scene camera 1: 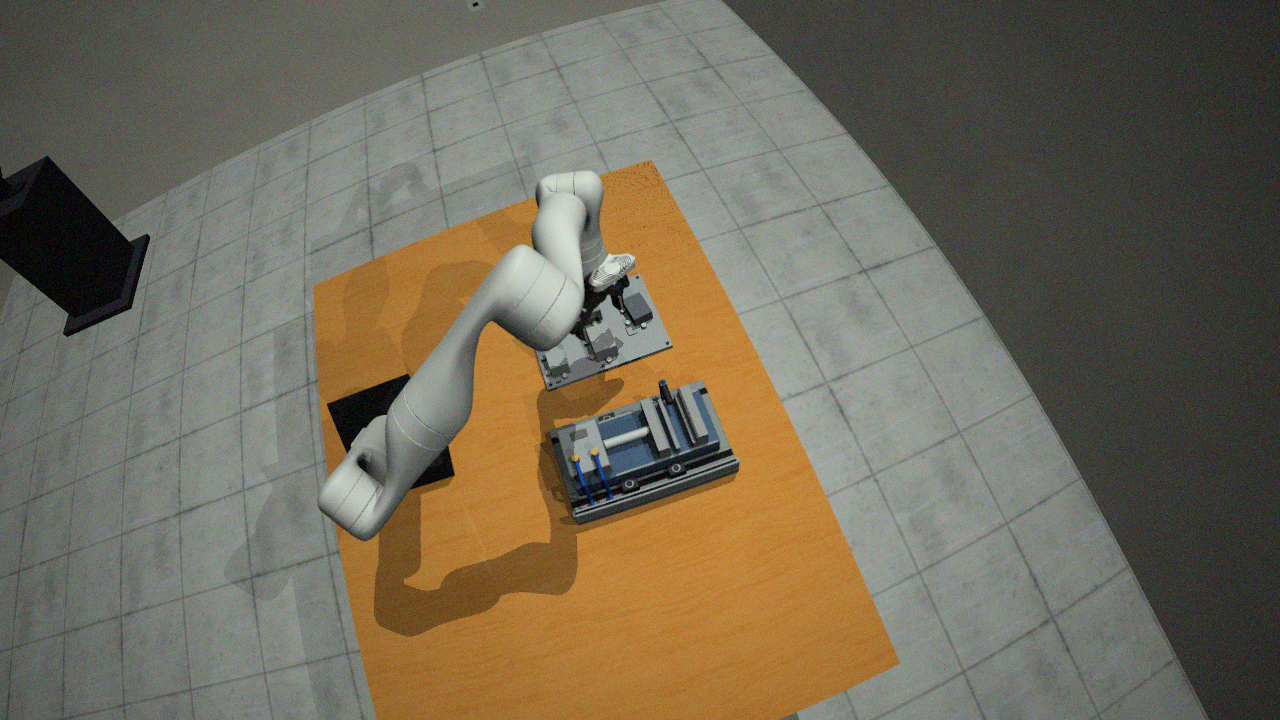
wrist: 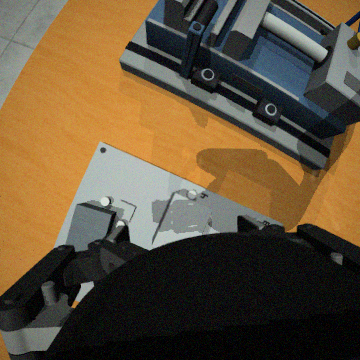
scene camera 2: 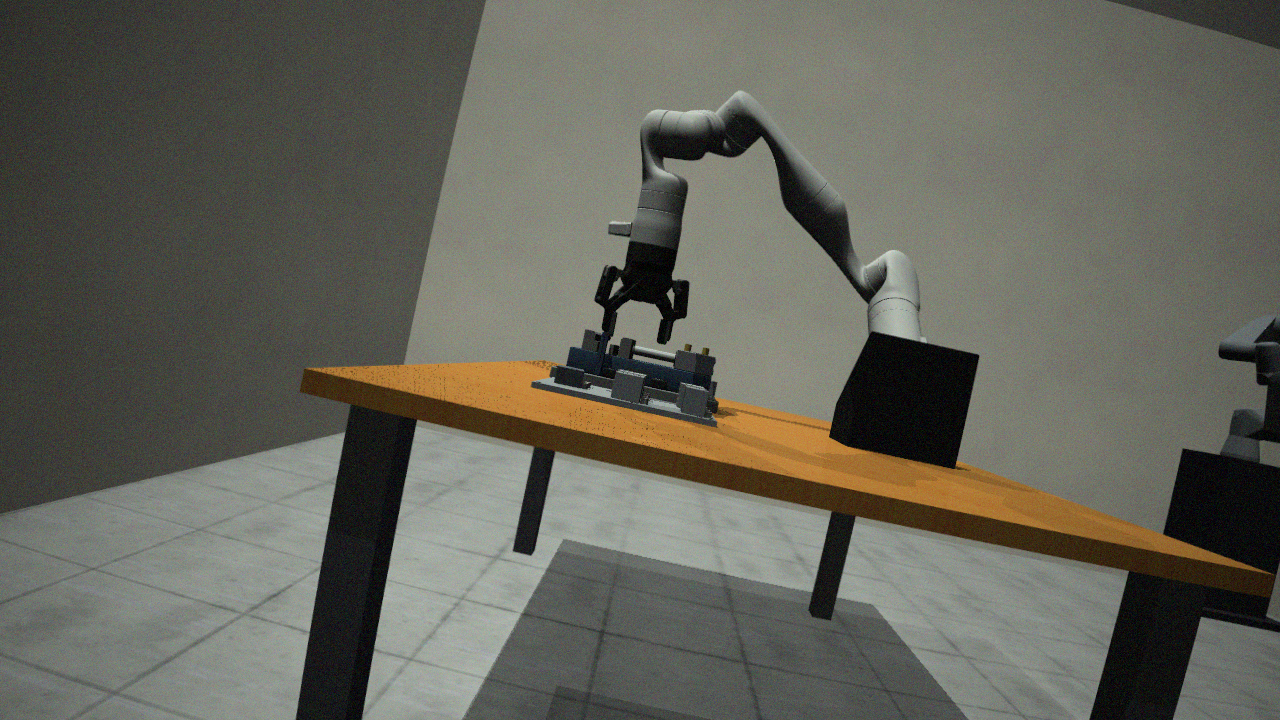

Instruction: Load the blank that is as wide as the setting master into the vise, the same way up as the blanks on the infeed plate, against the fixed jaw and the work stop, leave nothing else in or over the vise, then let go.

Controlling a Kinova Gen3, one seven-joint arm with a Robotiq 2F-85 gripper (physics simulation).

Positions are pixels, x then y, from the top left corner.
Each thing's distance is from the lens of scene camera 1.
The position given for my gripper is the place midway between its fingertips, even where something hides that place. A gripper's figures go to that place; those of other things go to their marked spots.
my gripper (scene camera 1: 601,322): 1.27 m
infeed plate (scene camera 1: 652,340): 1.34 m
grey block (scene camera 1: 582,447): 1.16 m
The marked spots on the infeed plate and the grey block are 0.30 m apart.
